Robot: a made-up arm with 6 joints. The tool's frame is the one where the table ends.
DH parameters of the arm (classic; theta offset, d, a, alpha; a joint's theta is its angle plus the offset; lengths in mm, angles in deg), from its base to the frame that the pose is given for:
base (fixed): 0 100 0 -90
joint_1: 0 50 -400 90
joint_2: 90 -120 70 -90
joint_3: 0 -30 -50 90
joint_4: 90 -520 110 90
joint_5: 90 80 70 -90
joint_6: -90 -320 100 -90
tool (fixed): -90 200 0 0
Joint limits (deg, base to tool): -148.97..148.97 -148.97..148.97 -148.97..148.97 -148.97..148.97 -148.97..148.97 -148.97..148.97
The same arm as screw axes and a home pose.
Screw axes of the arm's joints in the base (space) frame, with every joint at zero. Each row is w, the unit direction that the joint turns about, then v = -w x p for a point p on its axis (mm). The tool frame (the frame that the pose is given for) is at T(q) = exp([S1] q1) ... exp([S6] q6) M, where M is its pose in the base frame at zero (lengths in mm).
S1: w 0 1 0 v -100 0 0
S2: w 0 0 1 v 50 400 0
S3: w -1 0 0 v 0 20 120
S4: w 0 0 1 v 70 370 0
S5: w 0 1 0 v 540 0 -480
S6: w 1 0 0 v 0 -470 -150
M =
1 0 0 -800
0 1 0 250
0 0 1 -270
0 0 0 1
Joint limits (deg, base to tool): -148.97..148.97 -148.97..148.97 -148.97..148.97 -148.97..148.97 -148.97..148.97 -148.97..148.97

